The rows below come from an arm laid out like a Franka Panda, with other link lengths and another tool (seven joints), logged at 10 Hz.
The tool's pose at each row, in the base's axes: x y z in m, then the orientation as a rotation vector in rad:
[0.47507 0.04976 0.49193 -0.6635 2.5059 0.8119]
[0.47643 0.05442 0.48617 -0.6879 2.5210 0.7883]
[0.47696 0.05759 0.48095 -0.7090 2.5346 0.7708]
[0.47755 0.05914 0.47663 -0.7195 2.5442 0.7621]
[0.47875 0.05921 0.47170 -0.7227 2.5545 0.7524]
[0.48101 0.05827 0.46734 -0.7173 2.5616 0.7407]
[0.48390 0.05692 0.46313 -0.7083 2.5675 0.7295]
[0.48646 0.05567 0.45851 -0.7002 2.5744 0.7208]
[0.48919 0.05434 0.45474 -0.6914 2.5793 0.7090]
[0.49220 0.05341 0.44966 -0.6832 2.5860 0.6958]
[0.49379 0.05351 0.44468 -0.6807 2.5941 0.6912]
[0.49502 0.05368 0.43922 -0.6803 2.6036 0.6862]
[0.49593 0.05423 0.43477 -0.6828 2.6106 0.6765]
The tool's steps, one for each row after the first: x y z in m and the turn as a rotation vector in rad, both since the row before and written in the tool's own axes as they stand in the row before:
[0.00048 0.00013 0.00752 0.0120 0.0217 -0.0135]
[0.00119 -0.00016 0.00601 0.0082 0.0196 -0.0106]
[0.00114 -0.00094 0.00438 0.0040 0.0123 -0.0041]
[0.00144 -0.00257 0.00413 0.0061 0.0099 0.0003]
[0.00065 -0.00366 0.00334 0.0092 0.0037 0.0037]
[0.00020 -0.00423 0.00315 0.0095 0.0013 0.0054]
[0.00060 -0.00410 0.00351 0.0075 0.0027 0.0058]
[0.00006 -0.00391 0.00285 0.0099 0.0006 0.0049]
[0.00028 -0.00422 0.00422 0.0107 0.0024 0.0049]
[0.00099 -0.00259 0.00443 0.0035 0.0061 0.0037]
[0.00144 -0.00251 0.00479 0.0033 0.0082 0.0029]
[0.00107 -0.00167 0.00412 0.0062 0.0069 -0.0006]

